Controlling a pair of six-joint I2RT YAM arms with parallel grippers.
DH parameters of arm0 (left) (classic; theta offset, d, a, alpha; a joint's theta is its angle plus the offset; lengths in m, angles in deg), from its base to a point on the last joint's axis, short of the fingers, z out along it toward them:
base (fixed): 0 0 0 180
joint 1: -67.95 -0.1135 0.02 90
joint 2: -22.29 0 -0.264 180
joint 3: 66.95 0 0.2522 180
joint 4: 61.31 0 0.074 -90
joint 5: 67.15 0 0 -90
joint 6: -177.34 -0.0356 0 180
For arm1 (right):
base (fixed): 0 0 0 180
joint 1: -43.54 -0.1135 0.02 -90
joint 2: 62.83 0 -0.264 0
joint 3: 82.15 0 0.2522 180
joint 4: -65.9 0 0.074 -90
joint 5: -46.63 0 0 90
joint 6: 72.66 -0.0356 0 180
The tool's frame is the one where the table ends.
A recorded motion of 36 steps. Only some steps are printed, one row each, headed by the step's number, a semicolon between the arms.
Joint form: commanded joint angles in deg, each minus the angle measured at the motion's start. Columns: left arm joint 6, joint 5, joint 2, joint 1, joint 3, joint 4; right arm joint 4, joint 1, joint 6, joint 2, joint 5, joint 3.
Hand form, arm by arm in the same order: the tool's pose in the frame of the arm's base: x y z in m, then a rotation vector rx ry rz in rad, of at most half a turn. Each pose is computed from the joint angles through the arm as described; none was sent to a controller.
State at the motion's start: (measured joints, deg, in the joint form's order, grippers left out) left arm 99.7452 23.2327 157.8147 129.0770 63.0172 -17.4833; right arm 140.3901 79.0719 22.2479 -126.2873 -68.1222 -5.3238
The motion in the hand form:
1: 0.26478 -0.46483 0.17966 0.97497 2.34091 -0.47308; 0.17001 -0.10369 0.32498 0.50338 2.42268 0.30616
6: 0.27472 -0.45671 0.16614 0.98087 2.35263 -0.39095; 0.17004 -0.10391 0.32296 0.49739 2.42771 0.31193
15: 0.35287 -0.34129 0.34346 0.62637 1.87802 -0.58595; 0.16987 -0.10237 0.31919 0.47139 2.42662 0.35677
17: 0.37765 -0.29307 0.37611 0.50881 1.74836 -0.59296; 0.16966 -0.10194 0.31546 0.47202 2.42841 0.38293
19: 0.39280 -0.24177 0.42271 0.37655 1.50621 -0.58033; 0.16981 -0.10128 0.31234 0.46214 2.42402 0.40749
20: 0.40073 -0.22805 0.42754 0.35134 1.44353 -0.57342; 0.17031 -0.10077 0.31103 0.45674 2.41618 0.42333
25: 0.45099 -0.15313 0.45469 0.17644 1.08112 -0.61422; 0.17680 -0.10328 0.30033 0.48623 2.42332 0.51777
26: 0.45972 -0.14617 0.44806 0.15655 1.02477 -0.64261; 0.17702 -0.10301 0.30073 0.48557 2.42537 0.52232
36: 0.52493 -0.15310 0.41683 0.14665 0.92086 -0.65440; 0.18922 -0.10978 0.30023 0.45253 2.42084 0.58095
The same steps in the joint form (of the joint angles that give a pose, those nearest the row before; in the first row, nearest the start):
1: 1.75 -3.80 2.46 -0.57 2.45 2.37; 0.18 0.42 0.19 0.18 -1.70 1.79
6: -0.09 -5.74 3.17 -1.80 1.13 2.37; 0.18 0.50 0.63 0.09 -1.97 1.44
15: -5.37 -0.57 -18.87 -17.07 -5.81 -15.51; 0.18 0.51 1.42 0.18 -4.07 0.56
17: -5.37 1.89 -22.74 -23.48 -7.56 -22.12; 0.09 0.59 1.42 0.18 -5.04 -0.22
19: -5.37 3.22 -26.62 -29.79 -8.62 -34.06; -0.35 0.59 1.59 0.27 -6.18 -1.02
20: -5.37 4.18 -26.63 -31.84 -9.15 -38.28; -0.87 0.51 1.42 0.36 -6.97 -1.45
25: 3.03 9.08 -20.07 -43.08 -3.01 -61.10; -1.49 0.42 0.10 -1.74 -9.78 -2.51
26: 5.50 9.81 -18.12 -44.24 -3.00 -66.57; -1.23 0.33 0.10 -1.84 -9.88 -2.34
36: 7.20 10.42 2.47 -45.57 21.54 -68.72; -1.57 0.24 1.25 -5.44 -12.51 -0.31

